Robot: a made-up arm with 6 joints.
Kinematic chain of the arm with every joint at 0, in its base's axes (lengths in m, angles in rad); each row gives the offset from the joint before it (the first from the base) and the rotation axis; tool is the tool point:
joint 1: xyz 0 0 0.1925 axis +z
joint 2: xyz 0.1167 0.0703 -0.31 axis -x
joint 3: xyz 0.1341 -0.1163 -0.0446 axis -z
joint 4: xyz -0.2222 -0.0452 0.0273 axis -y
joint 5: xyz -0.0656 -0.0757 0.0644 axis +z
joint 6: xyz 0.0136 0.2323 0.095 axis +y
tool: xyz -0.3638 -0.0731 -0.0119
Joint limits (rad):
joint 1: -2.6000..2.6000
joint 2: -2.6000..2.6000
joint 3: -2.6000..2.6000
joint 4: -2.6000..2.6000
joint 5: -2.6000..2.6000
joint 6: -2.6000..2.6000
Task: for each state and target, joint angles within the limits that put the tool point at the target. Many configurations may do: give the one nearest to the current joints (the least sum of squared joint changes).
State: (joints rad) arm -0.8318 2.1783 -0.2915 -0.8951 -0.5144 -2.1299
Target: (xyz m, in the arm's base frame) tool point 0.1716 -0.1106 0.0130
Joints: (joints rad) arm -0.4879 2.2062 -0.3069 -0.4221 0.1175 -2.5331
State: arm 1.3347 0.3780 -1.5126 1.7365 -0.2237 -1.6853
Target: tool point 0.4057 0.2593 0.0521
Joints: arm 1.2611 -0.1924 -1.6118 2.0931 -0.5459 -2.2173
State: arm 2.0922 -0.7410 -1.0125 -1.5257 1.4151 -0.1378
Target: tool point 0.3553 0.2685 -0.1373
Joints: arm 2.1547 -0.7284 -0.3643 -1.6459 0.8318 -0.8072
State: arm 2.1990 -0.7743 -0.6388 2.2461 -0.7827 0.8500
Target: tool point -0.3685 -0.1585 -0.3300
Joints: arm 1.9288 -1.0208 -0.3928 2.5814 -0.6834 0.4612
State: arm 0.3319 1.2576 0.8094 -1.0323 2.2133 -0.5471
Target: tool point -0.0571 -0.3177 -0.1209
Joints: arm 0.3158 0.3594 0.6432 -1.1534 2.6000 -0.4811
